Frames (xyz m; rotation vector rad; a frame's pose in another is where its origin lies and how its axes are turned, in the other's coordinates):
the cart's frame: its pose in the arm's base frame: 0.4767 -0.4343 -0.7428 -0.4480 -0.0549 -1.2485
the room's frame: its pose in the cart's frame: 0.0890 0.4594 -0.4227 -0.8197 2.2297 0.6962
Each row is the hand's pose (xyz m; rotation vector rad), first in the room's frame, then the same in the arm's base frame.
Working: the room's frame: its pose in the arm's base frame: 0.8451 -0.5543 -1.2403 0.4416 2.3078 -0.4238

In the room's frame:
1: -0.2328 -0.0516 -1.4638 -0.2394 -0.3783 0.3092
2: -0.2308 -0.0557 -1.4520 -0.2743 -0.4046 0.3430
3: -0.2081 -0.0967 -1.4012 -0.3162 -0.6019 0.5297
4: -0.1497 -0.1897 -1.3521 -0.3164 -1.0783 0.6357
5: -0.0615 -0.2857 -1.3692 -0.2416 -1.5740 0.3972
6: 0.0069 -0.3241 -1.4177 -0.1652 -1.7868 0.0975
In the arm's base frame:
1: 0.0934 -0.0242 -0.0769 0.5369 1.8562 -0.0672
2: 0.0974 -0.0324 -0.0856 0.5455 1.8189 -0.0195
3: 0.0953 -0.0860 -0.1292 0.6377 1.5587 0.0726
4: 0.0458 -0.1783 -0.1885 0.5673 1.0781 0.0497
5: -0.0649 -0.2396 -0.2240 0.2478 0.7001 -0.1459
6: -0.1566 -0.2403 -0.2339 -0.0196 0.5656 -0.3181

